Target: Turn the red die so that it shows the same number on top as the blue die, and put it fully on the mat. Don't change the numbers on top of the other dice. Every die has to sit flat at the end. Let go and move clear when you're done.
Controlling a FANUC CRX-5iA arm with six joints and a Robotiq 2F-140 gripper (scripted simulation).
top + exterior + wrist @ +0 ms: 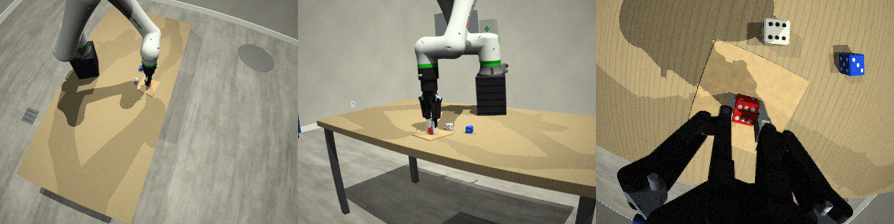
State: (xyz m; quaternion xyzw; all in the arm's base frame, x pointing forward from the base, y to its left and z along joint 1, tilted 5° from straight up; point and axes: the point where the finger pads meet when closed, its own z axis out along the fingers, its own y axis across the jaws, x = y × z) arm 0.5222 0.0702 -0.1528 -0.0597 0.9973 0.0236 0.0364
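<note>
My hand is 20 mm above the red die. Round my hand: blue die: 120 mm behind, 120 mm to the left, 20 mm below; then tan mat: 40 mm below; then white die: 110 mm behind, 20 mm below.
</note>
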